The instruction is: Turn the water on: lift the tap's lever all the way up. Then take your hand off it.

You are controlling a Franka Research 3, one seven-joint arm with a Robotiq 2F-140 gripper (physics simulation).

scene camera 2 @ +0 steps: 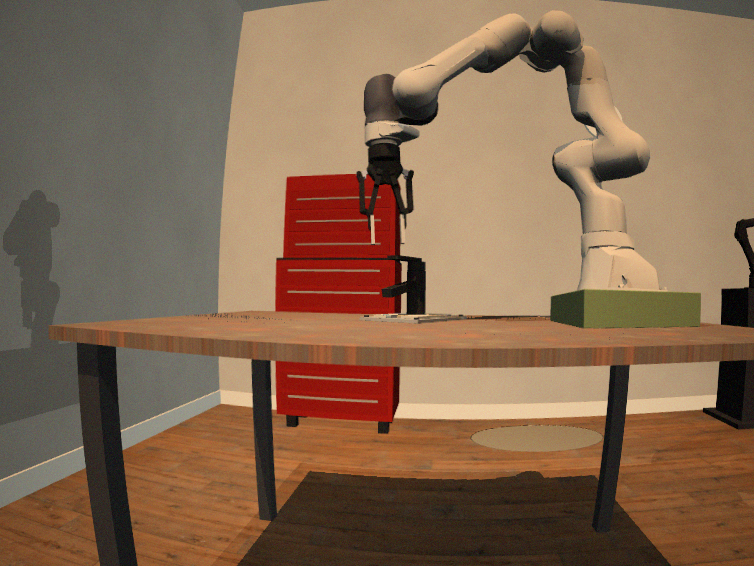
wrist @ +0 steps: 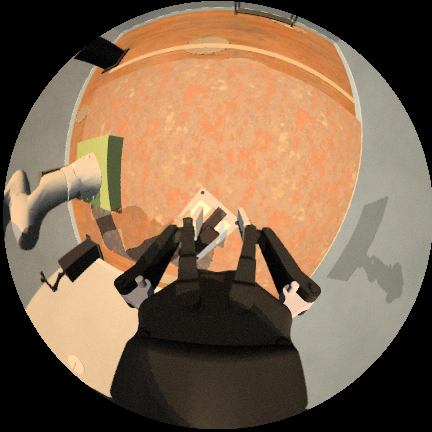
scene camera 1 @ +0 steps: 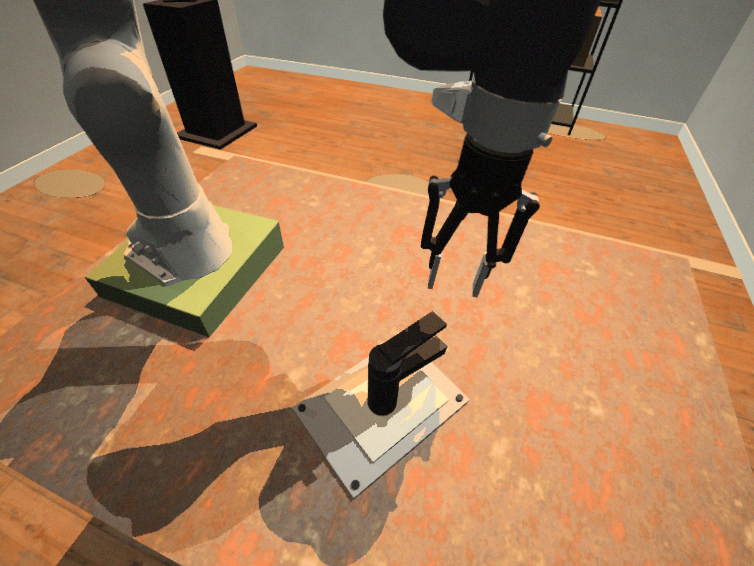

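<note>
The black tap [scene camera 1: 383, 392] [scene camera 2: 416, 292] stands upright on a pale base plate [scene camera 1: 345, 464] [wrist: 210, 197]. Its flat lever [scene camera 1: 414, 335] [scene camera 2: 403, 258] [wrist: 216, 218] sticks out from the post's top, about level, above the shorter-looking spout [scene camera 1: 426, 355] [scene camera 2: 394, 290]. My gripper [scene camera 1: 453, 291] [scene camera 2: 387, 243] [wrist: 219, 214] is partly open and points down, with nothing between its fingers. In the second scene view its tips are a little higher than the lever's free end, and they look apart from it. In the wrist view the lever shows between the fingertips, farther off. The gripper hides part of the plate there.
The arm's green base block [scene camera 1: 243, 261] [scene camera 2: 639, 309] [wrist: 115, 172] stands on the table [scene camera 1: 548, 487] [scene camera 2: 341, 355], to one side of the tap. A red drawer cabinet [scene camera 2: 328, 286] stands behind the table in the second scene view. A dark pedestal [scene camera 1: 194, 67] stands on the floor.
</note>
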